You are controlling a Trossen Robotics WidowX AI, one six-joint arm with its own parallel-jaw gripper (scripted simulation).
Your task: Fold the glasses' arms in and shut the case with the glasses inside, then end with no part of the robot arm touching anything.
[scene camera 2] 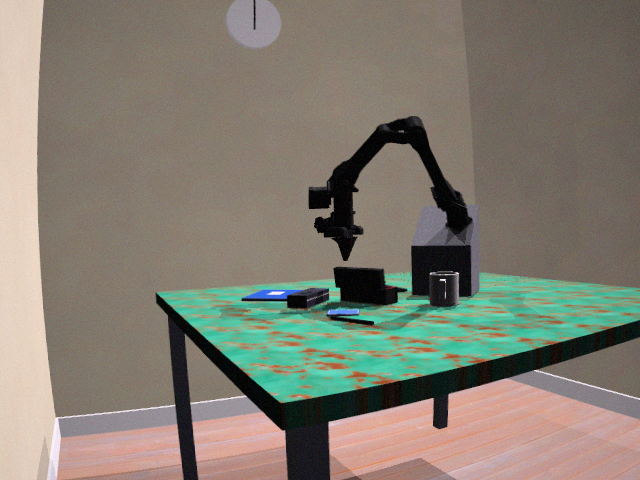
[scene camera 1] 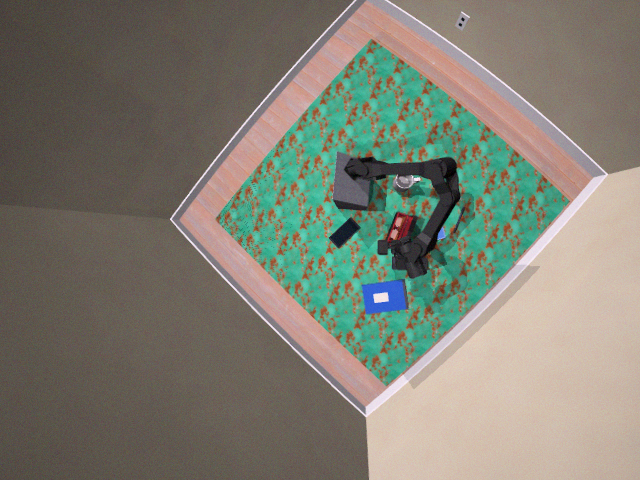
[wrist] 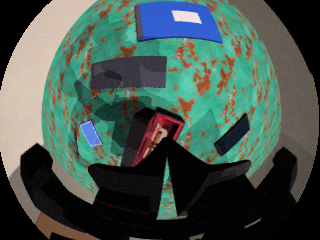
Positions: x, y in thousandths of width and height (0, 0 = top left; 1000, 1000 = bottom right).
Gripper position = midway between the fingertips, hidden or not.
In view: my gripper (scene camera 2: 540, 543), a blue book (wrist: 467, 115) and a black box (wrist: 427, 298).
My gripper also shows in the wrist view (wrist: 520, 590).
